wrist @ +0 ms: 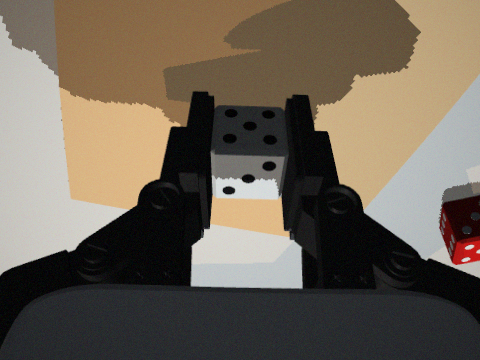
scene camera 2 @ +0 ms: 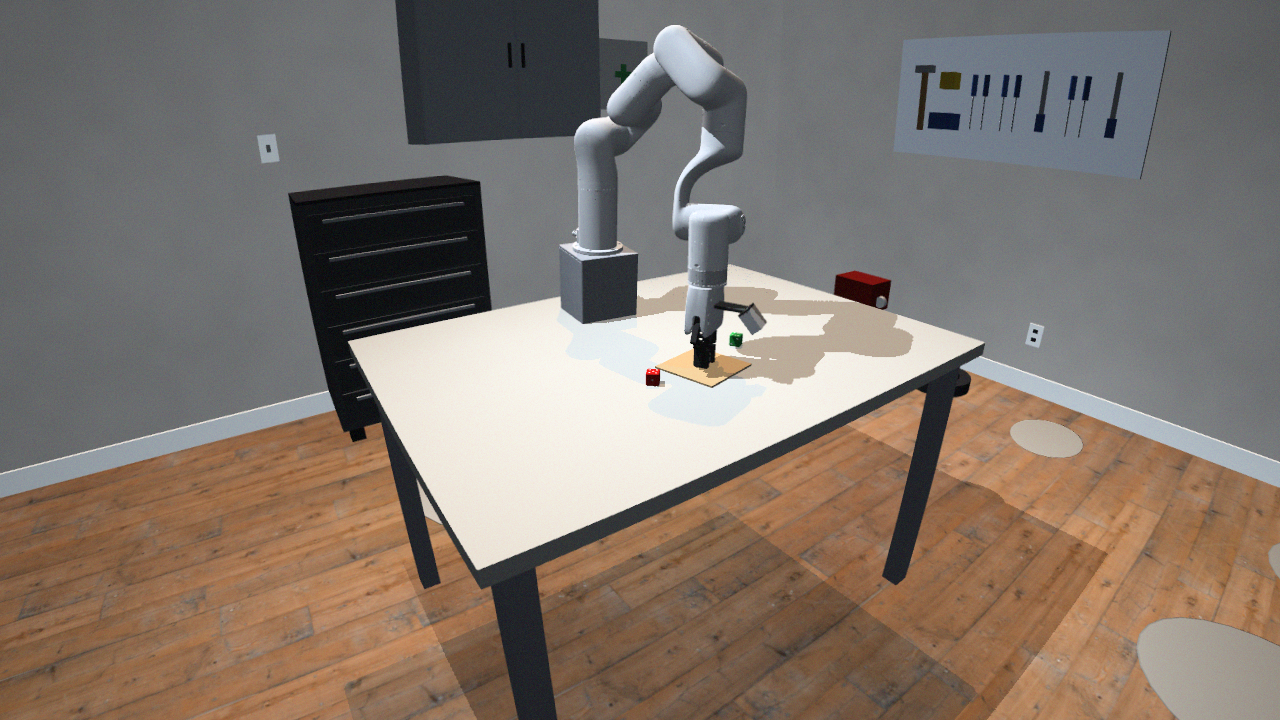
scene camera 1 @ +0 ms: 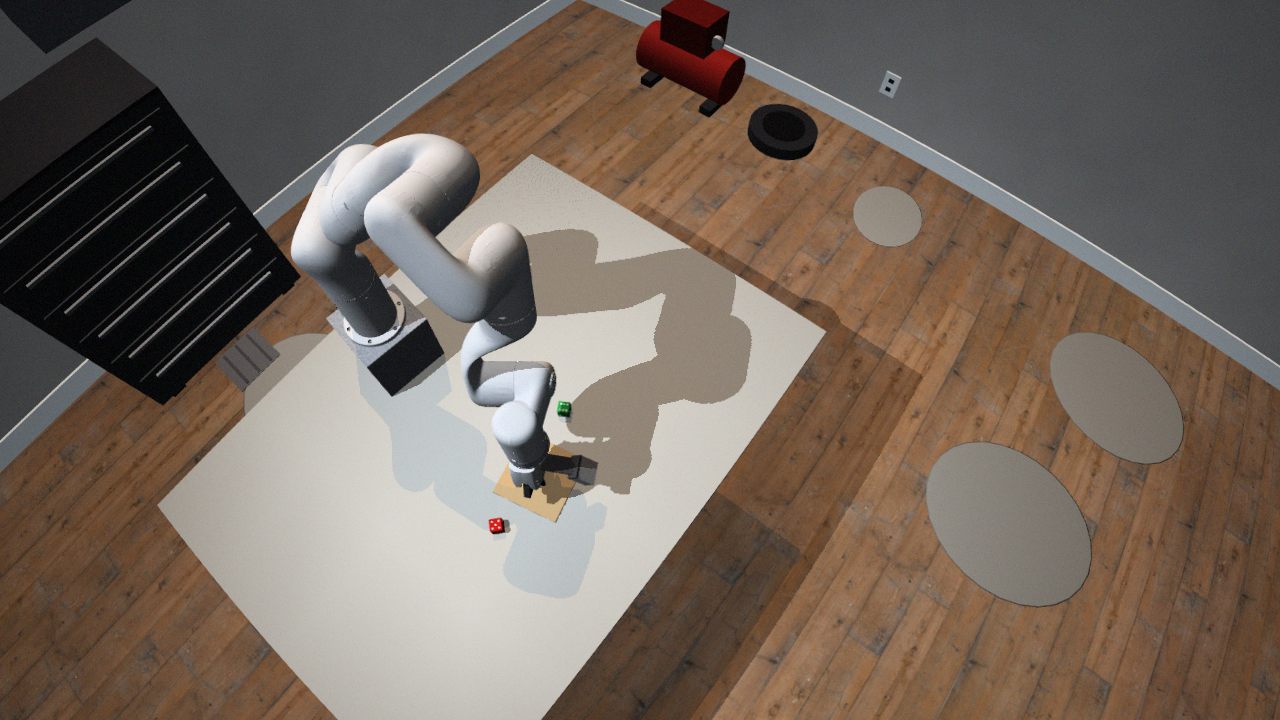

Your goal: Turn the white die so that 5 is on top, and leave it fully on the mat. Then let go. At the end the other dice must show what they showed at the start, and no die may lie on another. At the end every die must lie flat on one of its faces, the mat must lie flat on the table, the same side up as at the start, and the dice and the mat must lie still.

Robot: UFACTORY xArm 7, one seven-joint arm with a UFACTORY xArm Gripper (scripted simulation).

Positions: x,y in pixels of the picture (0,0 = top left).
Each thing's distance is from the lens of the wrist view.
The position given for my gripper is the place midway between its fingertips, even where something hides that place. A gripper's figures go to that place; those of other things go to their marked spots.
my gripper (wrist: 248,124): 14 cm
tan mat (wrist: 378,84): 14 cm
